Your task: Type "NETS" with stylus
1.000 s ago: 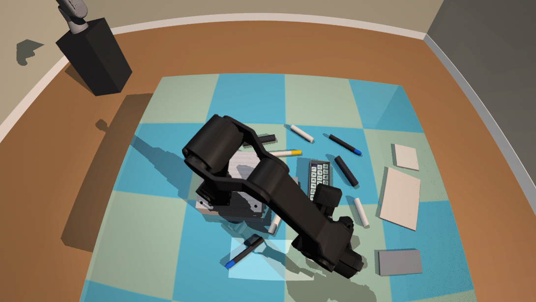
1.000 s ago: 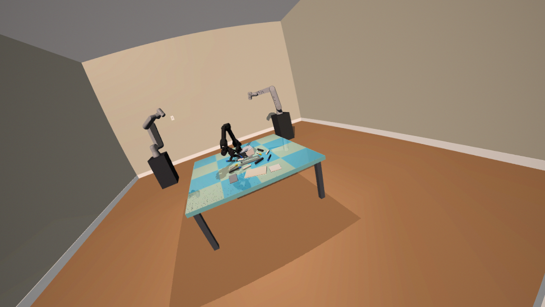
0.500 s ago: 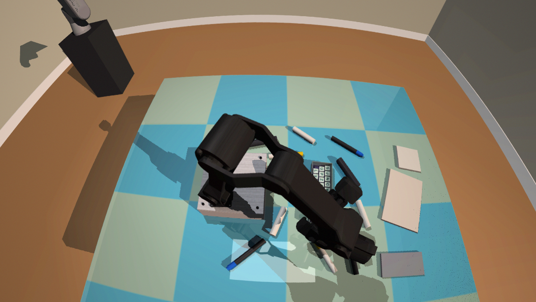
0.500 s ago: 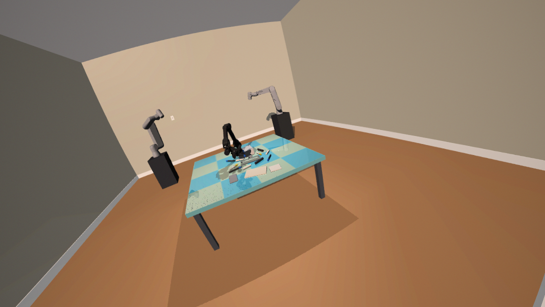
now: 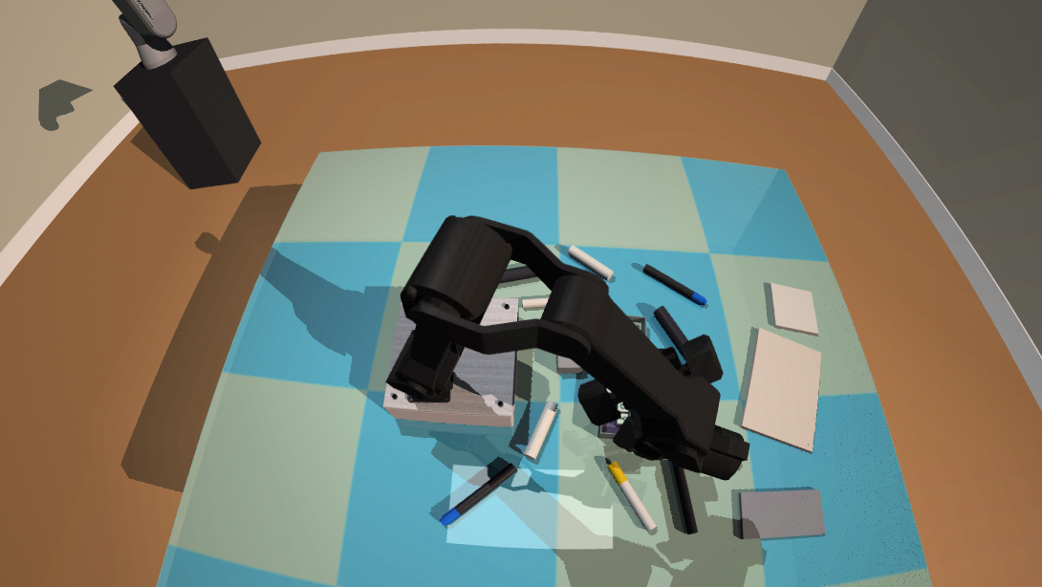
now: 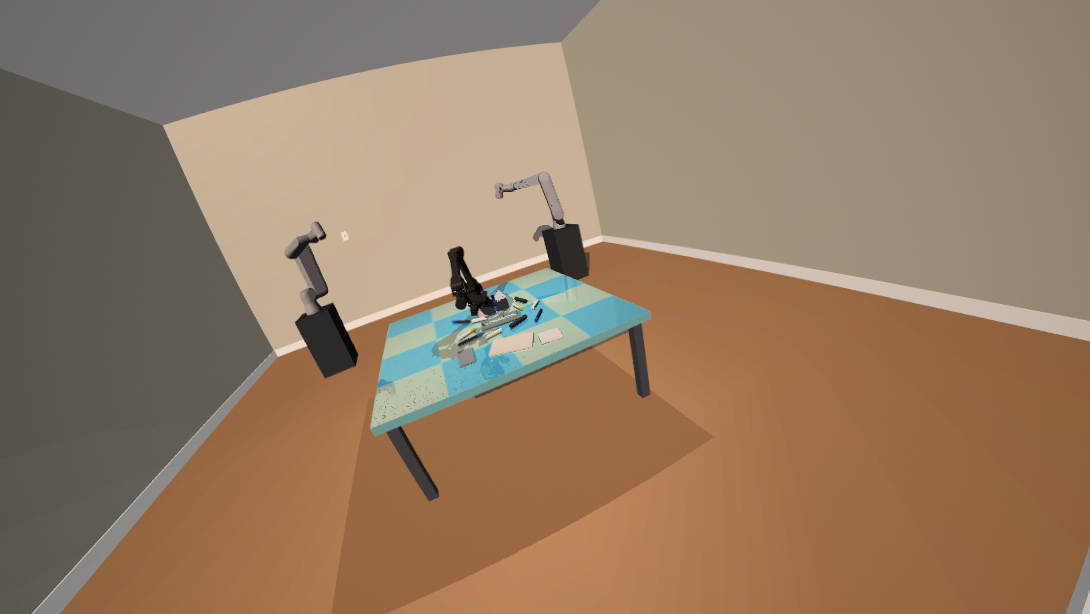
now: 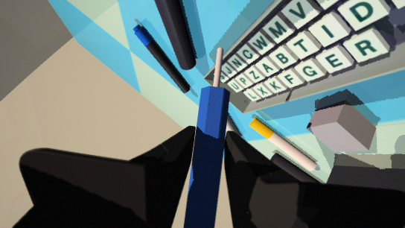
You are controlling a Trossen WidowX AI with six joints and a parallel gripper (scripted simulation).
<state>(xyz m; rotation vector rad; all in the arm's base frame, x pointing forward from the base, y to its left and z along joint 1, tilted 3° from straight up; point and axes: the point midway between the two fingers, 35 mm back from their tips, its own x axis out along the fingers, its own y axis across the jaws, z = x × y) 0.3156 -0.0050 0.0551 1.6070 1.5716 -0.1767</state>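
The grey cube lies 10 cm behind my gripper tip, 9 cm below it and 4 cm to the left of it. From my gripper tip the other things lie so: stylus (1 cm below, 1 cm ahead); then grey pad (26 cm to the right, 23 cm ahead, 10 cm below).
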